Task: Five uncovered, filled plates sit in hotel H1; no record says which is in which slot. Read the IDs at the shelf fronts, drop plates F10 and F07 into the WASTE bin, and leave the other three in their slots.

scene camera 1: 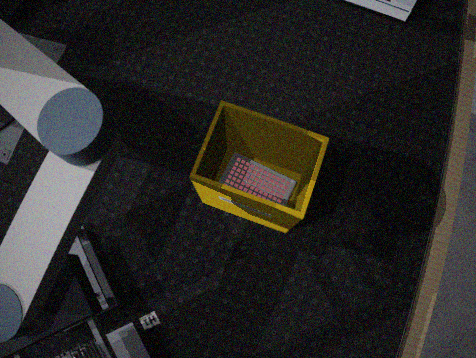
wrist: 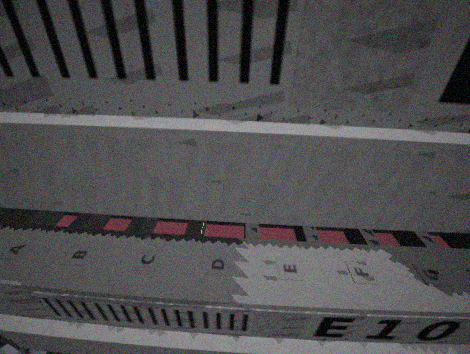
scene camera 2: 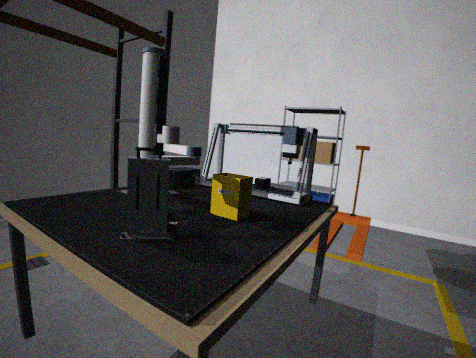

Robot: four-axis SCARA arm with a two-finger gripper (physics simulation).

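Frame: origin at the arm's base, x left, y ahead, z down, level; centimetres.
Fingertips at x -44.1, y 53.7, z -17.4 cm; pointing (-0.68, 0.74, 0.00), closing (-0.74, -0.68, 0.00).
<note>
Pixels of each thing's top centre, then the offset from my fingertips to it. "spot": a spot on its surface instead.
- yellow waste bin, middle of its top: (scene camera 1: pixel 261 156) (scene camera 2: pixel 233 175) dz -3.8, dx +41.5, dy +10.9 cm
- plate with red wells, middle of its top: (scene camera 1: pixel 255 186) dz +14.1, dx +41.5, dy +11.0 cm
- grey nest, middle of its top: (scene camera 1: pixel 57 278) dz +9.2, dx +14.1, dy -15.3 cm
- H1 label, surface spot: (scene camera 1: pixel 150 320) spot: dz +16.1, dx +12.4, dy +1.2 cm
In the wrist view a plate front with bars and the ID E10 (wrist: pixel 125 315) runs along the bottom. Above it show its lettered rim, A to G, and a strip of red wells. A second plate front (wrist: pixel 320 55) with large black bars fills the top; its ID is out of view. Hotel H1 (scene camera 2: pixel 145 195) is the dark tower, seen from behind in scene camera 2. The yellow waste bin (scene camera 1: pixel 260 125) (scene camera 2: pixel 230 197) holds a plate with red wells (scene camera 1: pixel 262 180). My gripper is close against the hotel's plates, open and empty; its fingertips are hidden.
The arm's pale links (scene camera 1: pixel 45 215) pass left of the bin, beside a grey nest (scene camera 1: pixel 92 270). The H1 label (scene camera 1: pixel 150 320) lies near the bottom. A gantry device (scene camera 2: pixel 255 127) stands beyond the bin. The table's wooden edge (scene camera 1: pixel 442 200) runs down the right.
</note>
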